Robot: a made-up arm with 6 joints.
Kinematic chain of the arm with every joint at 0, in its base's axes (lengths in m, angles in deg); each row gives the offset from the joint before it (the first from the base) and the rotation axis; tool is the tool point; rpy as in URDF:
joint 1: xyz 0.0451 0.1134 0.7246 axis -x
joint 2: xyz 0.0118 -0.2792 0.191 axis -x
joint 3: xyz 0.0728 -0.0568 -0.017 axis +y
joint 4: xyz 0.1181 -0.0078 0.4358 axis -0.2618 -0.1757 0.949
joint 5: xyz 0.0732 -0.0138 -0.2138 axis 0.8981 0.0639 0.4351
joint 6: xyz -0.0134 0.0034 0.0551 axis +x
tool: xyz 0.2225 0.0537 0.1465 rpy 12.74 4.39 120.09
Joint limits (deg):
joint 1: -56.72..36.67
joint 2: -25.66..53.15
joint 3: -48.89..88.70
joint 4: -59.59..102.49
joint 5: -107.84..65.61
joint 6: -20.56..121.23
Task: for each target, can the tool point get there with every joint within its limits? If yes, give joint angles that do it. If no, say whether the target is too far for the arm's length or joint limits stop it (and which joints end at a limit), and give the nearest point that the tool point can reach.
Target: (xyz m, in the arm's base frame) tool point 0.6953 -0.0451 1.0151
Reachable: yes | joints 4.48 34.18 39.62 36.68 -46.56 70.30
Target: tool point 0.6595 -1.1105 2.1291
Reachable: no: too far | nearest point 0.3275 -0.4641 1.3874 | short by 1.038 m
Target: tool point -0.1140 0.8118 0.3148
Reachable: no: joint limits stop it (at a limit: joint 1, joint 2, joint 3) | nearest point 0.0202 0.4511 0.8069 | short by 0.625 m
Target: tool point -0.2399 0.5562 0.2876
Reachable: no: joint limits stop it (at a limit: joint 1, joint 2, joint 3, joint 4, joint 5) | nearest point -0.0265 0.3783 0.7819 | short by 0.567 m
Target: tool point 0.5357 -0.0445 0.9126
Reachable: yes | joints -38.73 17.80 19.94 89.59 49.54 82.86
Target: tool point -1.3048 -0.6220 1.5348
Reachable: no: too far | nearest point -0.1382 -0.3269 1.2097 | short by 1.247 m
